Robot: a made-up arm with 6 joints. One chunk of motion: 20 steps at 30 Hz.
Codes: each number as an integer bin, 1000 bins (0 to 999) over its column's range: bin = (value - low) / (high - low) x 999, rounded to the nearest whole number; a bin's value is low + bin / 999 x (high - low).
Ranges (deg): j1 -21..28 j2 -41..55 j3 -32..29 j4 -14..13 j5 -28..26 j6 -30..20
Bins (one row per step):
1: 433 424 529 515 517 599
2: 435 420 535 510 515 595
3: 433 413 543 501 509 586
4: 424 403 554 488 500 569
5: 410 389 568 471 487 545
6: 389 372 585 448 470 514
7: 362 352 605 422 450 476
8: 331 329 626 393 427 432
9: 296 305 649 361 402 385
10: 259 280 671 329 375 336
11: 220 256 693 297 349 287
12: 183 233 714 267 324 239
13: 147 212 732 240 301 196
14: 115 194 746 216 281 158
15: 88 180 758 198 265 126
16: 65 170 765 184 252 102
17: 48 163 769 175 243 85
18: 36 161 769 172 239 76
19: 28 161 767 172 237 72
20: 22 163 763 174 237 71
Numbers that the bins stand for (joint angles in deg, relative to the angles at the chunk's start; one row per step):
1: 0.24 -0.26 0.30 -0.08 -0.05 -0.02
2: 0.34 -0.64 0.67 -0.22 -0.16 -0.22
3: 0.24 -1.31 1.16 -0.46 -0.49 -0.67
4: -0.20 -2.27 1.83 -0.81 -0.97 -1.52
5: -0.89 -3.62 2.68 -1.27 -1.68 -2.72
6: -1.92 -5.25 3.72 -1.89 -2.59 -4.27
7: -3.24 -7.17 4.94 -2.59 -3.68 -6.18
8: -4.76 -9.38 6.22 -3.38 -4.92 -8.38
9: -6.48 -11.69 7.63 -4.24 -6.27 -10.73
10: -8.30 -14.09 8.97 -5.11 -7.73 -13.18
11: -10.21 -16.40 10.32 -5.97 -9.14 -15.64
12: -12.02 -18.61 11.60 -6.78 -10.49 -18.04
13: -13.79 -20.63 12.70 -7.51 -11.73 -20.19
14: -15.36 -22.36 13.55 -8.16 -12.81 -22.09
15: -16.68 -23.70 14.28 -8.65 -13.68 -23.69
16: -17.81 -24.66 14.71 -9.03 -14.38 -24.89
17: -18.65 -25.34 14.96 -9.27 -14.86 -25.75
18: -19.23 -25.53 14.96 -9.35 -15.08 -26.20
19: -19.63 -25.53 14.83 -9.35 -15.19 -26.40
20: -19.92 -25.34 14.59 -9.30 -15.19 -26.45

